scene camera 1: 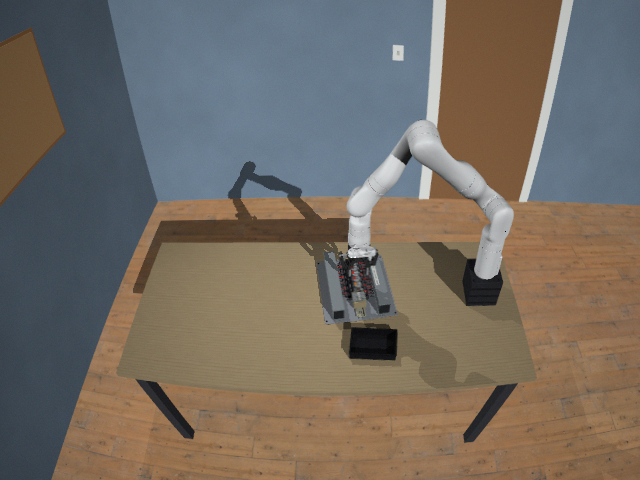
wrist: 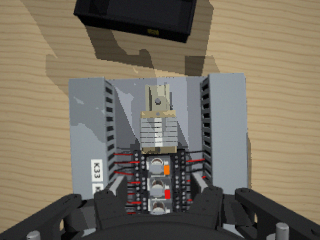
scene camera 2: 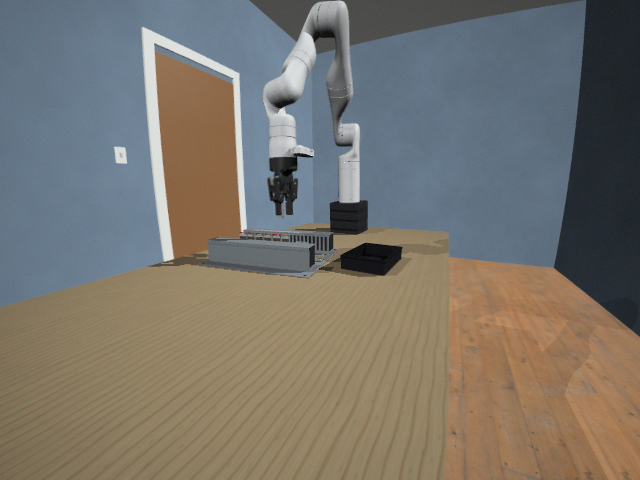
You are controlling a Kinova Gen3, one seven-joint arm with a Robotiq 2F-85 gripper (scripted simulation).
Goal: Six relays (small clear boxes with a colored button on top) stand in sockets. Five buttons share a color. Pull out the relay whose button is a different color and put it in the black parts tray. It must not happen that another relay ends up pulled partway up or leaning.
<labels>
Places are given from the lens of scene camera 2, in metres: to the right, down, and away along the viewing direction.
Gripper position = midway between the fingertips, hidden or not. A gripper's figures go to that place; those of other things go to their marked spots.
gripper (scene camera 2: pixel 285 216): -0.10, -0.07, 0.70
black parts tray (scene camera 2: pixel 370 258): 0.14, 0.05, 0.70
</labels>
